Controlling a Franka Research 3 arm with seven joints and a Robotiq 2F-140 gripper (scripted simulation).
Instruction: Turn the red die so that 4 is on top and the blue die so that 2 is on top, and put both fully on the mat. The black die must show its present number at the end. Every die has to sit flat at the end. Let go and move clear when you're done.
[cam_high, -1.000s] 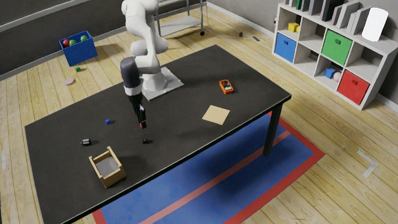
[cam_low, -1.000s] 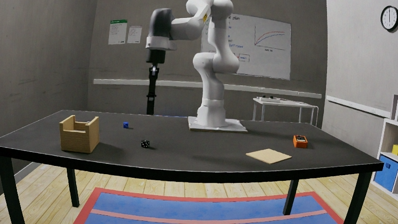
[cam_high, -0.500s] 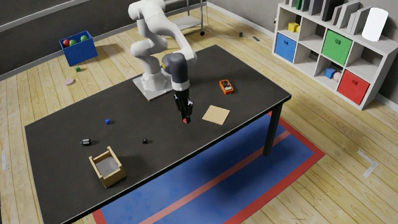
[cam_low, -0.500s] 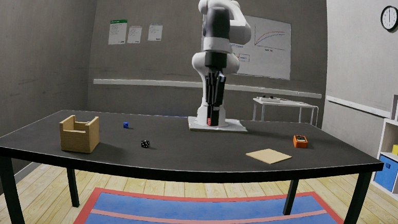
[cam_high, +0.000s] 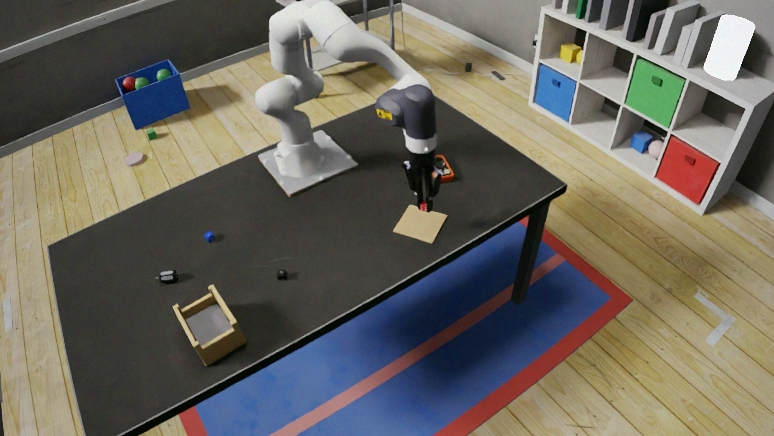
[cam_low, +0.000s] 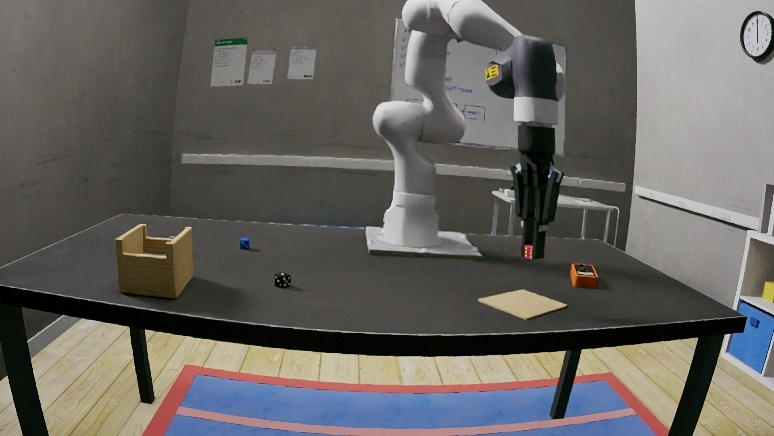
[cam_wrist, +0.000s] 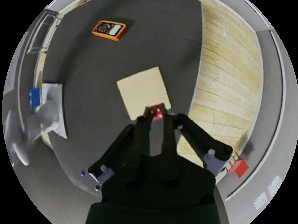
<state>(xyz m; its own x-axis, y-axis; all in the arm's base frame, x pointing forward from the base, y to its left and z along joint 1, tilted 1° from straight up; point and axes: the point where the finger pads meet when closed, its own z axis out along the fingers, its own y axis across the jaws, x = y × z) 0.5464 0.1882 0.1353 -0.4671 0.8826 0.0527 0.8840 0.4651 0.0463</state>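
Right now my hand is 14 cm above the tan mat, 4 cm past it and 1 cm to the right of it. Round my hand: black die 48 cm to the right, 13 cm below, 9 cm behind; red die 2 cm below; orange device 23 cm to the left, 22 cm behind, 13 cm below.
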